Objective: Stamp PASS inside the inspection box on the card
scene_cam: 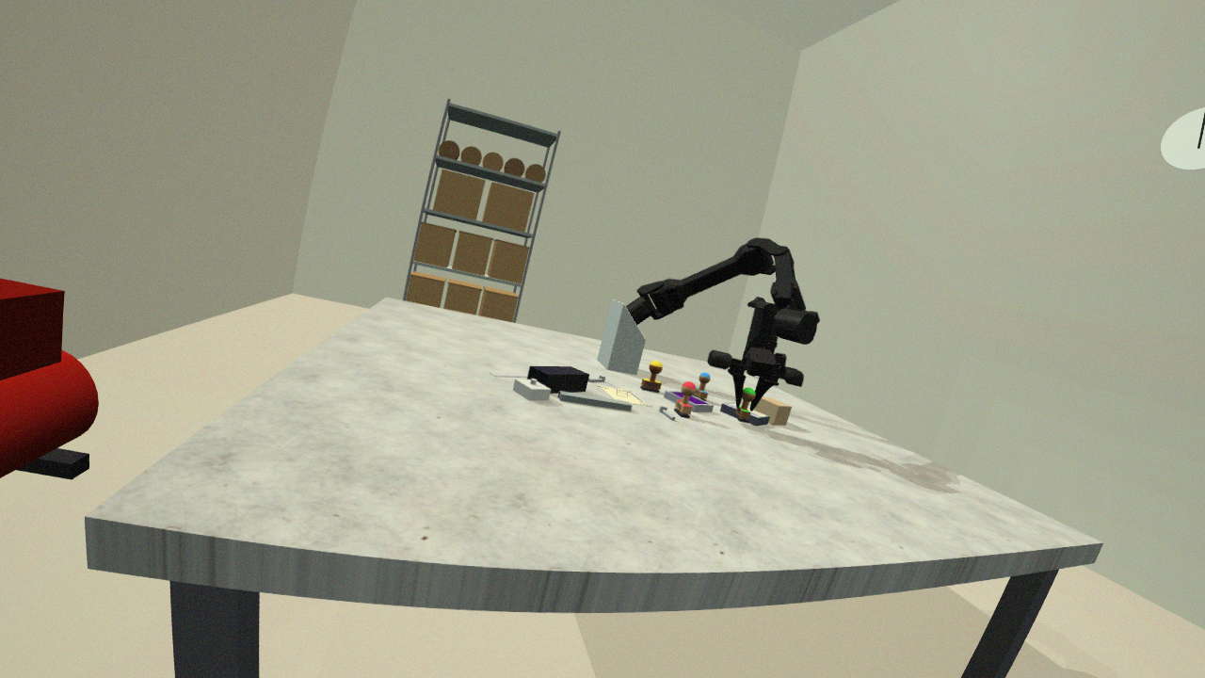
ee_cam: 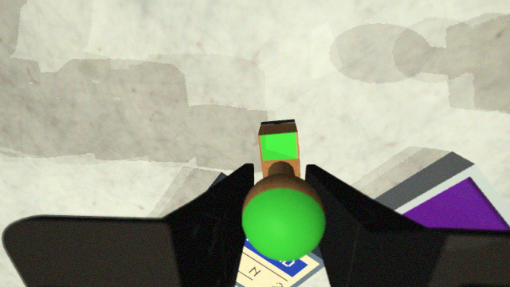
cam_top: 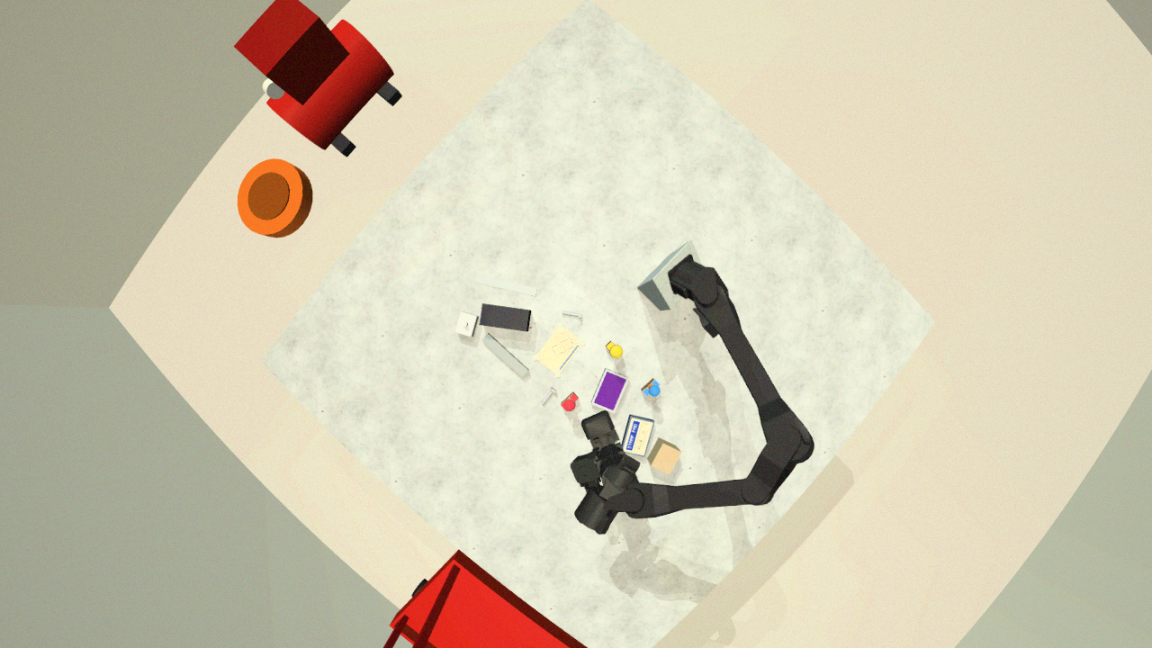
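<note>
The green-knobbed stamp lies right at my gripper tip. The rest, counted from my gripper tip: cardboard box: 8 cm behind, 11 cm to the left, 1 cm below; then red-knobbed stamp: 1 cm ahead, 13 cm to the right, 1 cm below; then purple ink pad: 8 cm behind, 9 cm to the right, 3 cm below.
</note>
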